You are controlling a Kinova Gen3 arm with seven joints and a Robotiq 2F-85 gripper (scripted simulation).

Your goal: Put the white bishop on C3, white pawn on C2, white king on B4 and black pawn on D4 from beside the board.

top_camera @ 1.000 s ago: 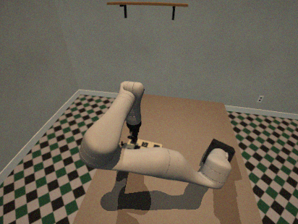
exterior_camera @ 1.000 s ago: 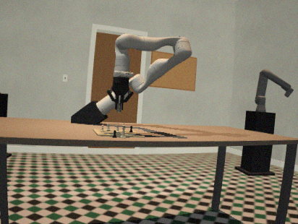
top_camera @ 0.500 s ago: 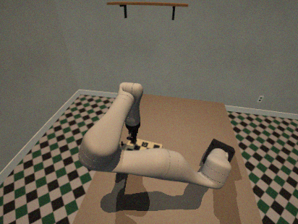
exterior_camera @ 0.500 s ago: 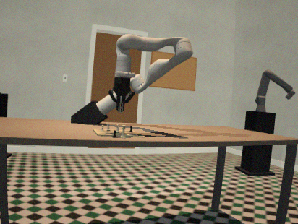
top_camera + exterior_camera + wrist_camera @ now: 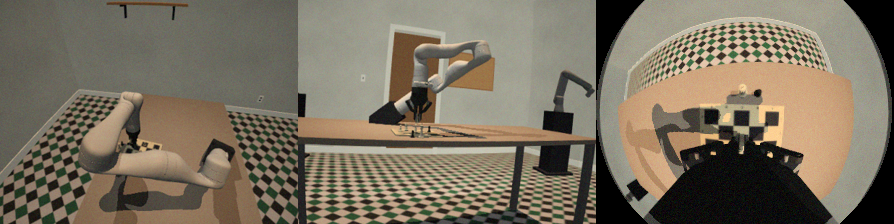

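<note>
Now: hand 40 mm past the chessboard and 80 mm above it.
</note>
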